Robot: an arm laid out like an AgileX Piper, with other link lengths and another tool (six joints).
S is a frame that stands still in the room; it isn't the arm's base.
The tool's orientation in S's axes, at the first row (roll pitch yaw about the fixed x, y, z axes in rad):
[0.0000, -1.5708, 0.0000]
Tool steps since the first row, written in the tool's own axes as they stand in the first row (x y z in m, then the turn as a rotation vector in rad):
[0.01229, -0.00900, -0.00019, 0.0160, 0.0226, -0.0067]
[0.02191, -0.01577, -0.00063, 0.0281, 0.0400, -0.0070]
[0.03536, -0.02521, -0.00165, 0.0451, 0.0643, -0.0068]
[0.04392, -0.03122, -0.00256, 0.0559, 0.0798, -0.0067]
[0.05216, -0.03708, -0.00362, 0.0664, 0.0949, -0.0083]
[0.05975, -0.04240, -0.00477, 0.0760, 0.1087, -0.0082]
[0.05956, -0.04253, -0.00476, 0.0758, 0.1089, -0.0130]
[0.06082, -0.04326, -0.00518, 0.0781, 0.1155, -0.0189]
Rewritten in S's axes. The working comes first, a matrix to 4 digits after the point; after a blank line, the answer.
The tool's axes in the first row as the columns of a matrix, in S's axes (used below as rounded here):
[0.0000, 0.0000, -1.0000]
[0.0000, 1.0000, 0.0000]
[1.0000, 0.0000, 0.0000]

[0.00019, -0.00900, 0.01229, 0.0067, 0.0226, 0.0160]
[0.00063, -0.01577, 0.02191, 0.0070, 0.0400, 0.0281]
[0.00165, -0.02521, 0.03536, 0.0068, 0.0643, 0.0451]
[0.00256, -0.03122, 0.04392, 0.0067, 0.0798, 0.0559]
[0.00362, -0.03708, 0.05216, 0.0083, 0.0949, 0.0664]
[0.00477, -0.04240, 0.05975, 0.0082, 0.1087, 0.0760]
[0.00476, -0.04253, 0.05956, 0.0130, 0.1089, 0.0758]
[0.00518, -0.04326, 0.06082, 0.0189, 0.1155, 0.0781]

